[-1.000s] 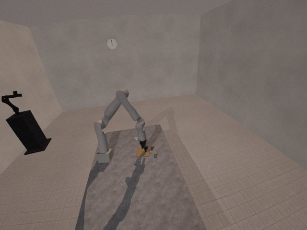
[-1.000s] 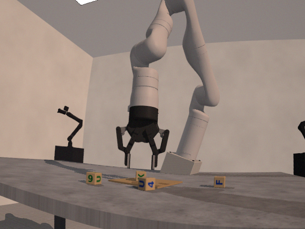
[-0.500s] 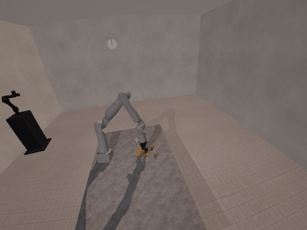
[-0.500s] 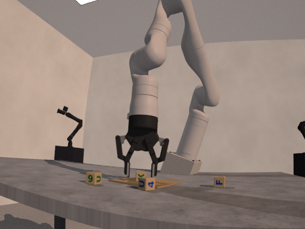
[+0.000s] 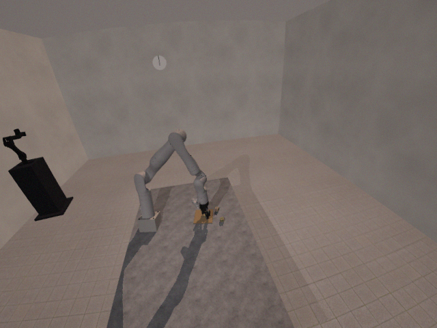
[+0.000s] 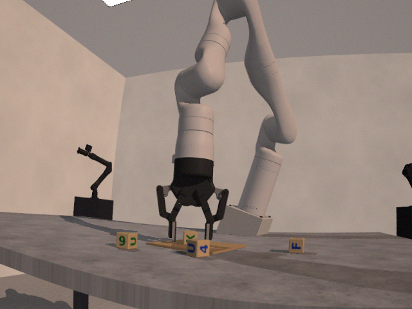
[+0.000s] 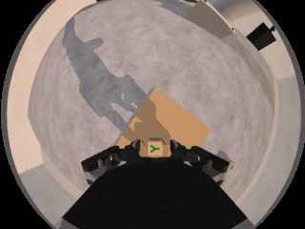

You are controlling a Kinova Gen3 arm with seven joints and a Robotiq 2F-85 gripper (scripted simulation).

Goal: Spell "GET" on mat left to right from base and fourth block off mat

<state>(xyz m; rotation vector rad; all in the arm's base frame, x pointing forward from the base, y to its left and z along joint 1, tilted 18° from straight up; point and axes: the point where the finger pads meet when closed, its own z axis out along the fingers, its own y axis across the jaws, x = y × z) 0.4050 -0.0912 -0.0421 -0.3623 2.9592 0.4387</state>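
My gripper is now 1 cm past the mat, 1 cm to the right of it and 2 cm above it. The rest, counted from my hand: E block (10 cm ahead, 8 cm to the right, 1 cm below); then F block (2 cm ahead, 19 cm to the left, 1 cm below).
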